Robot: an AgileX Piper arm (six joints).
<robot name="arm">
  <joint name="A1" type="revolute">
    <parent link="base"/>
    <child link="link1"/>
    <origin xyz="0 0 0.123" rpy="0 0 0"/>
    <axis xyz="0 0 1"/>
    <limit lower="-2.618" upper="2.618"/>
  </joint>
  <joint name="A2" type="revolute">
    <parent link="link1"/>
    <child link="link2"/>
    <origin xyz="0 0 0" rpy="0 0 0"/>
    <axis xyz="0 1 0"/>
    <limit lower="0" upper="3.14"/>
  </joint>
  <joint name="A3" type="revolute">
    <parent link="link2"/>
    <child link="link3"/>
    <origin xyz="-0.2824 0 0.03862" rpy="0 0 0"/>
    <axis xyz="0 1 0"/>
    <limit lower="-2.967" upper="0"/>
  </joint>
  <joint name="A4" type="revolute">
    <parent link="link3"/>
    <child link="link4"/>
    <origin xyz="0.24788 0 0.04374" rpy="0 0 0"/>
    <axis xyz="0.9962 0 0.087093"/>
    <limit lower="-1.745" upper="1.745"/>
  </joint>
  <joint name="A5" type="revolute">
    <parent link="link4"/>
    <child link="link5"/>
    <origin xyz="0 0 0" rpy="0 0 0"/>
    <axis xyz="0 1 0"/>
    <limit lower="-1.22" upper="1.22"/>
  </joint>
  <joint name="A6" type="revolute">
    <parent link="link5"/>
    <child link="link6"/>
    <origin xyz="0.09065 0 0.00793" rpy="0 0 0"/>
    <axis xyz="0.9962 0 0.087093"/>
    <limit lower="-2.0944" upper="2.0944"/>
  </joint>
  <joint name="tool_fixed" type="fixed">
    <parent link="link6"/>
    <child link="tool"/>
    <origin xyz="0 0 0" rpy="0 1.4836 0"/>
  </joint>
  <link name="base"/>
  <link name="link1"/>
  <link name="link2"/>
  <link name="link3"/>
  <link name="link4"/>
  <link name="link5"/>
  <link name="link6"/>
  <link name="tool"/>
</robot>
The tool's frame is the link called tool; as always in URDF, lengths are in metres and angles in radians.
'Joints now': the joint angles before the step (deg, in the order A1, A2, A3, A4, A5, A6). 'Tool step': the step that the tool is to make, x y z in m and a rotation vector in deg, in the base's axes. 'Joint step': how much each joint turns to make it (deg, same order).
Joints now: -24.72, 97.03, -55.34, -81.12, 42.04, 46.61
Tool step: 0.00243, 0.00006, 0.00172, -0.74, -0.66, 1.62
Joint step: 0.00, -0.10, 0.00, -2.02, -1.17, 0.98
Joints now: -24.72, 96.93, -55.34, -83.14, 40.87, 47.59
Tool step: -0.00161, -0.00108, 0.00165, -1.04, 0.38, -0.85
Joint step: 0.00, -0.08, 0.00, -0.56, 1.33, 0.24
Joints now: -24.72, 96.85, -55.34, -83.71, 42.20, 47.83
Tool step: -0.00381, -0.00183, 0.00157, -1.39, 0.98, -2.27
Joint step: 0.00, 0.00, -0.01, 0.01, 2.83, 0.00
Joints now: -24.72, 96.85, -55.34, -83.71, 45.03, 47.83
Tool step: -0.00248, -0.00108, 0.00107, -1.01, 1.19, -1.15
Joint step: 0.00, 0.00, 0.00, -0.01, 1.83, -0.64
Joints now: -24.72, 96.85, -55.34, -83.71, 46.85, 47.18
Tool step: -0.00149, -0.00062, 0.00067, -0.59, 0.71, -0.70
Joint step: 0.00, 0.00, -0.01, 0.01, 1.09, -0.39
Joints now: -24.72, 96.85, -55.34, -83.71, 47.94, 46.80
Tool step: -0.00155, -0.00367, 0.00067, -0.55, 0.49, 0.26
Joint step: -0.73, 0.00, 0.00, -0.93, -0.35, -0.34
